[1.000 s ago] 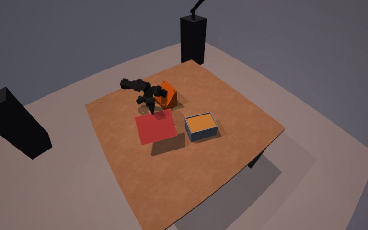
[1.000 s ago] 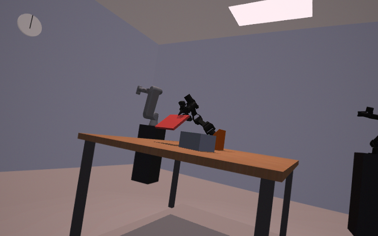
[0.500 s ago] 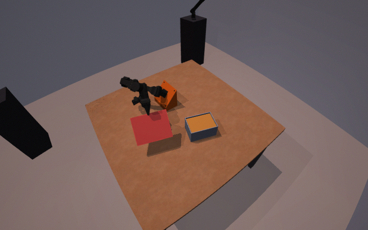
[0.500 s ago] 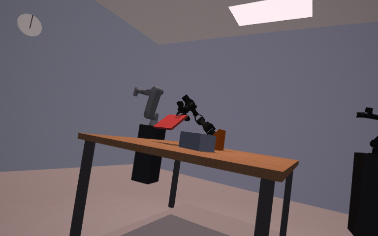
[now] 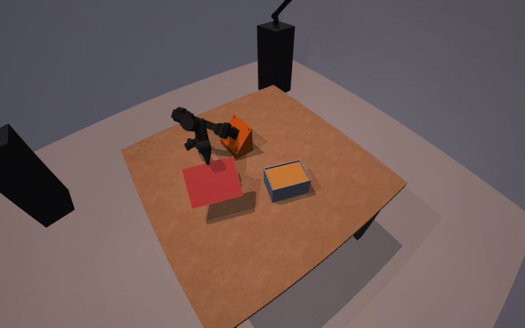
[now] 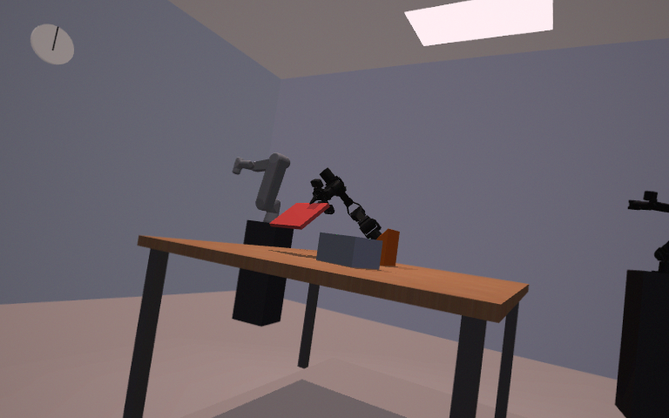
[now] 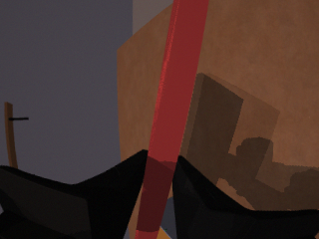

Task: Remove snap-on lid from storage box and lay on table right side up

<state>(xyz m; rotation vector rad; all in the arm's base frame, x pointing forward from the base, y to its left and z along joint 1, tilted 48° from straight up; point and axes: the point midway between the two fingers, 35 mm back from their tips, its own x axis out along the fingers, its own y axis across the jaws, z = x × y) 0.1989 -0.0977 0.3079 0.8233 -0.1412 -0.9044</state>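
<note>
Now: gripper tip 60 mm short of the red lid, 30 mm to the left of it and 50 mm above it. The rest, counted from my gripper tip: grey-blue storage box (220 mm ahead, 310 mm to the left, 180 mm below).
</note>
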